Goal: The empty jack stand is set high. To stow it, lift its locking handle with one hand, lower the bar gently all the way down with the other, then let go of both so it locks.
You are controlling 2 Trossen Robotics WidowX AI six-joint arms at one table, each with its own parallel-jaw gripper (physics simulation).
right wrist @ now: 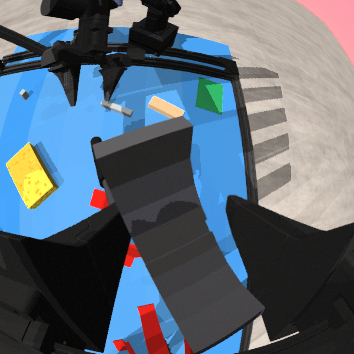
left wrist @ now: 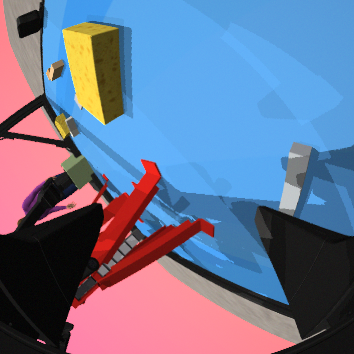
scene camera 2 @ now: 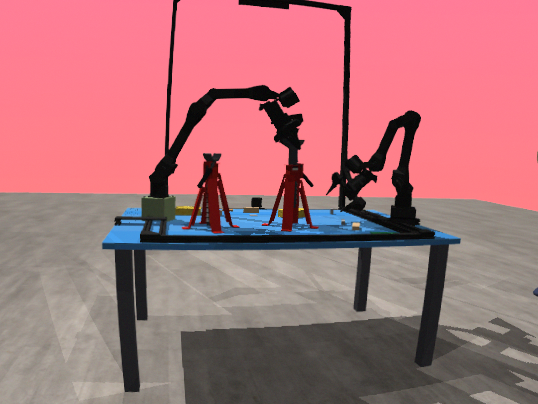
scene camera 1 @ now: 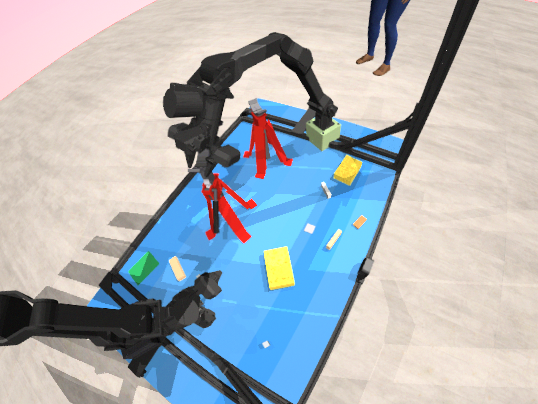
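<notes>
A red jack stand (scene camera 1: 233, 220) (scene camera 2: 291, 200) (left wrist: 129, 221) stands upright with its grey bar (scene camera 2: 293, 156) raised well above the red frame. My right gripper (scene camera 1: 204, 167) (right wrist: 180, 203) is shut on the curved saddle (right wrist: 162, 235) at the bar's top. The black locking handle (scene camera 1: 216, 215) (scene camera 2: 308, 180) slants down from the frame on the side facing my left arm; its end (right wrist: 96, 142) shows beside the saddle in the right wrist view. My left gripper (scene camera 1: 212, 298) (scene camera 2: 337, 201) (left wrist: 181, 213) (right wrist: 91, 102) is open and empty, apart from the stand and handle.
A second red stand (scene camera 1: 260, 150) (scene camera 2: 212, 200) with a low saddle stands nearby. Yellow sponges (scene camera 1: 279, 268) (scene camera 1: 348, 170), a green wedge (scene camera 1: 143, 267), a tan block (scene camera 1: 177, 268) and several small blocks lie on the blue table (scene camera 1: 300, 355). A black frame (scene camera 1: 330, 318) edges the work area.
</notes>
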